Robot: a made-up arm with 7 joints. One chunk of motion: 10 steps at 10 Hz.
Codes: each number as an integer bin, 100 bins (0 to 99) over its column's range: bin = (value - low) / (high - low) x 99, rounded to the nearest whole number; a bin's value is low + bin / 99 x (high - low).
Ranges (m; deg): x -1.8..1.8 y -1.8..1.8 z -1.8..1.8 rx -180..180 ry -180..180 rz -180..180
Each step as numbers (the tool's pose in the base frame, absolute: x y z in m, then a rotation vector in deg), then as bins.
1 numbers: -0.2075 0.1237 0.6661 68.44 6.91 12.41
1 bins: 44 53 68 68 51 53
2 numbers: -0.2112 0.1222 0.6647 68.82 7.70 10.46
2 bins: 44 53 68 68 52 52
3 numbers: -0.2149 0.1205 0.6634 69.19 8.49 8.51
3 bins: 44 53 68 69 52 52
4 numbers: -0.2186 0.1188 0.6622 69.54 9.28 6.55
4 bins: 43 53 68 69 52 51
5 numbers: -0.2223 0.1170 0.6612 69.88 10.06 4.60
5 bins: 43 53 68 69 52 51
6 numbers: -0.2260 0.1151 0.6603 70.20 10.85 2.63
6 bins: 43 53 68 69 52 50
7 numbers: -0.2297 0.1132 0.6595 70.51 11.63 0.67
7 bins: 43 53 68 69 53 50
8 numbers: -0.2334 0.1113 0.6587 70.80 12.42 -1.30
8 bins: 43 53 68 69 53 49
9 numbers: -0.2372 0.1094 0.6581 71.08 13.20 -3.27
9 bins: 43 53 68 69 53 49
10 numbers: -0.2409 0.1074 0.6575 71.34 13.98 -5.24
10 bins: 43 52 68 69 53 48
